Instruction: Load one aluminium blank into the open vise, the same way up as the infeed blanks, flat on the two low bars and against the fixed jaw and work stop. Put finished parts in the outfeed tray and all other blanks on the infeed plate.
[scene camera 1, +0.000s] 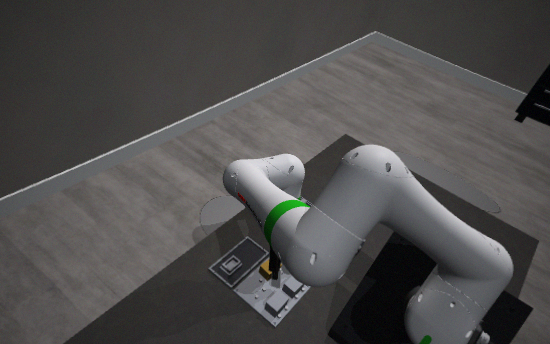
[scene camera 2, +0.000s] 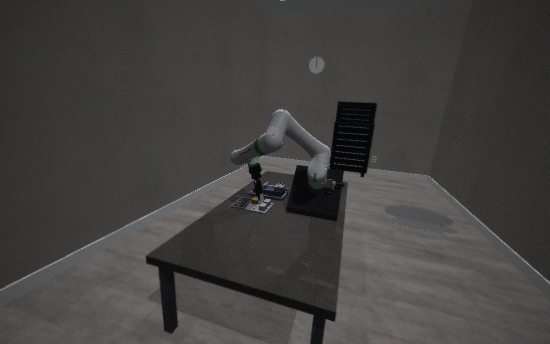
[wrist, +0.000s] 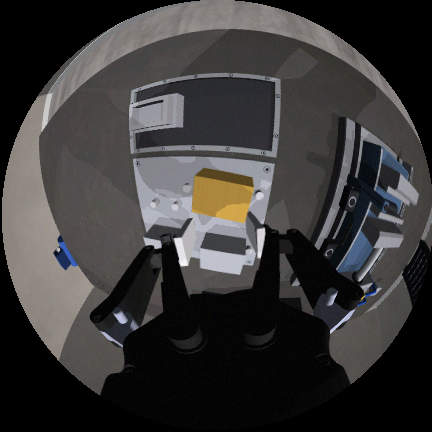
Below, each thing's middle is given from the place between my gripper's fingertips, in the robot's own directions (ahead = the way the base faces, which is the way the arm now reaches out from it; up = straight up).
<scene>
Right now the brass blank (wrist: 217, 193) is 5 cm ahead of my hand and 1 cm above it. Also, from my hand: infeed plate (scene camera 1: 251, 286): 4 cm to the left, 1 cm below; then dark outfeed tray (wrist: 241, 111): 15 cm ahead, 3 cm to the left, 1 cm below.
</scene>
